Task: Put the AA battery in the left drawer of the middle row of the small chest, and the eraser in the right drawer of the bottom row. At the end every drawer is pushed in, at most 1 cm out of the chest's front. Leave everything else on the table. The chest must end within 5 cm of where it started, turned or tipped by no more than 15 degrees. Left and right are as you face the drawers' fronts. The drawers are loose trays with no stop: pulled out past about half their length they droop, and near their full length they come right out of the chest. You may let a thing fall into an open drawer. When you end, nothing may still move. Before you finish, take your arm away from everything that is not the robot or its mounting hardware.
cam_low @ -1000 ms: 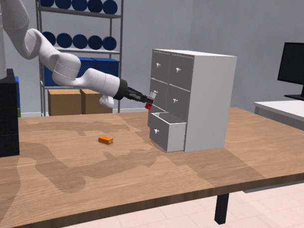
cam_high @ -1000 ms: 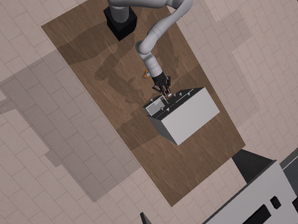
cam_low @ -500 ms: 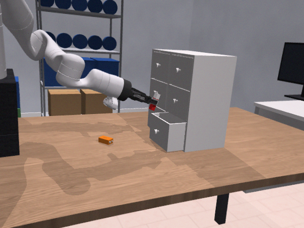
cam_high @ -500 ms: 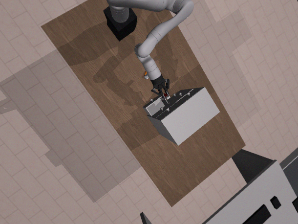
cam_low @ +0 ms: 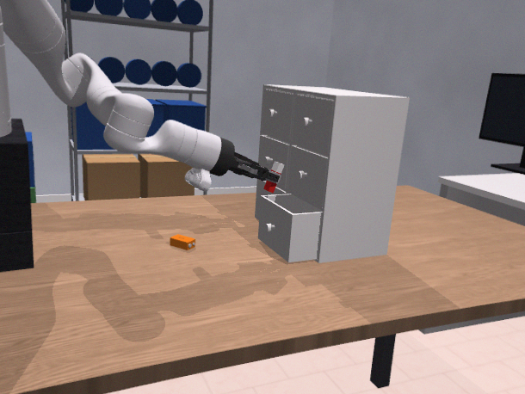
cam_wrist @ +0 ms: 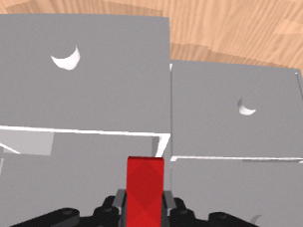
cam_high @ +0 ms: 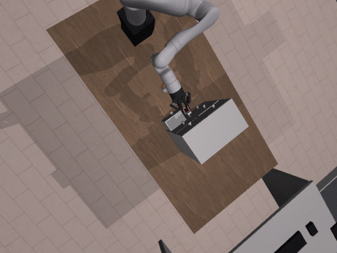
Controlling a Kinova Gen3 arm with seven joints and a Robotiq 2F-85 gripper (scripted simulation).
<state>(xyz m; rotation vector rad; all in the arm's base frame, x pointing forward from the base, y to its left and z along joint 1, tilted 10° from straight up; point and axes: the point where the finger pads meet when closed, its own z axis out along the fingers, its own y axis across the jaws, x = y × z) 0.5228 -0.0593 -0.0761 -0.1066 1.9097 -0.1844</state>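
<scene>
The AA battery lies 12 cm ahead of my hand, 7 cm to the left of it and 3 cm below it. Round my hand: eraser (1 cm ahead); orange battery (17 cm behind, 15 cm below, 3 cm to the left).
</scene>
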